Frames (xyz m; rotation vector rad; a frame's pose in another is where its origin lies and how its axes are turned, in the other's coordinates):
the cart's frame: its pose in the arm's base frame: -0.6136 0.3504 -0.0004 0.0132 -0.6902 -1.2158
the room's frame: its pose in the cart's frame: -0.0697 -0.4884 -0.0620 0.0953 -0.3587 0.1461
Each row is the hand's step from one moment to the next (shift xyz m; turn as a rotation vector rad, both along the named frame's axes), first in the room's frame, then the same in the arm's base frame.
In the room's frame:
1: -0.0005 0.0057 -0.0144 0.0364 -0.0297 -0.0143
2: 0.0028 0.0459 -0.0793 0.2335 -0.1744 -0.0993
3: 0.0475 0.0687 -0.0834 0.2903 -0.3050 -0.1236
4: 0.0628 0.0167 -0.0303 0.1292 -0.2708 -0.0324
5: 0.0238 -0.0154 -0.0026 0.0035 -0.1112 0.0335
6: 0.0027 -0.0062 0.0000 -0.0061 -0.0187 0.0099
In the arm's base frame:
1: 0.0133 -0.0049 -0.0062 -0.0110 -0.0467 0.0105
2: 0.0852 -0.0230 -0.0249 -0.0533 -0.2953 0.0688
3: 0.1095 -0.0413 0.0151 -0.1349 -0.4138 0.0558
4: 0.0375 -0.0479 0.0380 -0.1794 -0.2426 -0.0085
5: -0.0082 -0.0245 0.0118 -0.1071 -0.0417 -0.0167
6: -0.0046 -0.0050 0.0000 -0.0213 -0.0004 -0.0057

